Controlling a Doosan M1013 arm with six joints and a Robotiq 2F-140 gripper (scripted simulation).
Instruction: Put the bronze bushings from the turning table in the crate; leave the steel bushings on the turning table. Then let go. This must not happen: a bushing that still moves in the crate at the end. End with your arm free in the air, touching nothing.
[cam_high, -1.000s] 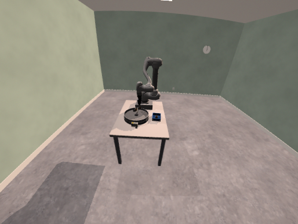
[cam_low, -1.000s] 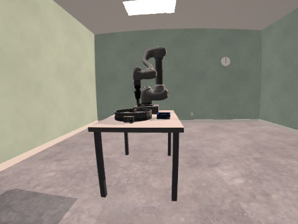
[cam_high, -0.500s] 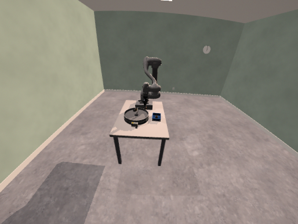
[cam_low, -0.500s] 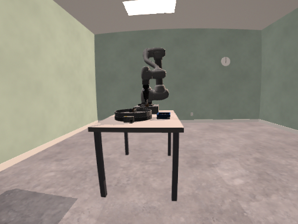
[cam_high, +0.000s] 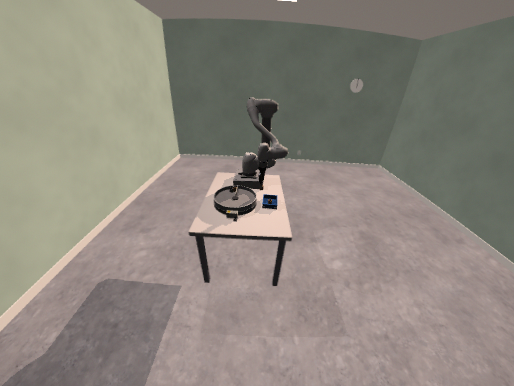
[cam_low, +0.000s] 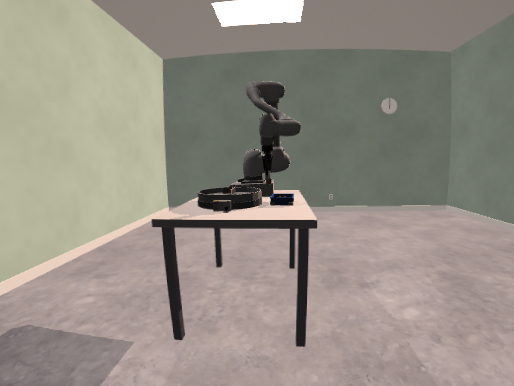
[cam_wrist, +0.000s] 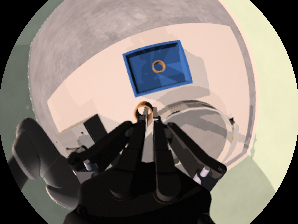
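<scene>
My hand is 5 cm short of the blue crate, 10 cm to the right of it and 16 cm above it. The rest, counted from my hand: round turning table (8 cm ahead, 25 cm to the right, 13 cm below).
</scene>
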